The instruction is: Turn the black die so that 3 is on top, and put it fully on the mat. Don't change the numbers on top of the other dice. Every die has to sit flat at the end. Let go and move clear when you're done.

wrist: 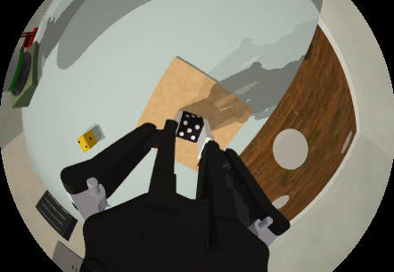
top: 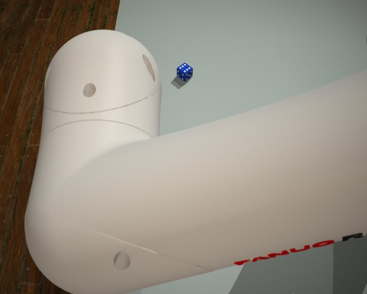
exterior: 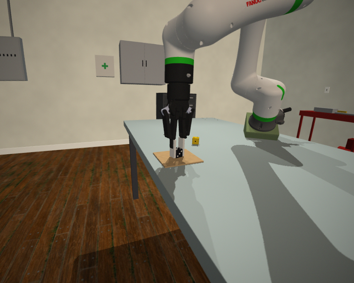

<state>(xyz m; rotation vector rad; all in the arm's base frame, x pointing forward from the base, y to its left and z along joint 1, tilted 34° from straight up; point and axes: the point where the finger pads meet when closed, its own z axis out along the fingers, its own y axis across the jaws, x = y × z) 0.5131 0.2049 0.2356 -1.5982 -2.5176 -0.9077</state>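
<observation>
Now: the black die 20 mm below my hand. The rest, counted from my hand: yellow die (110 mm behind, 180 mm to the right, 20 mm below); blue die (10 mm ahead, 390 mm to the right, 20 mm below); tan mat (40 mm below).
</observation>
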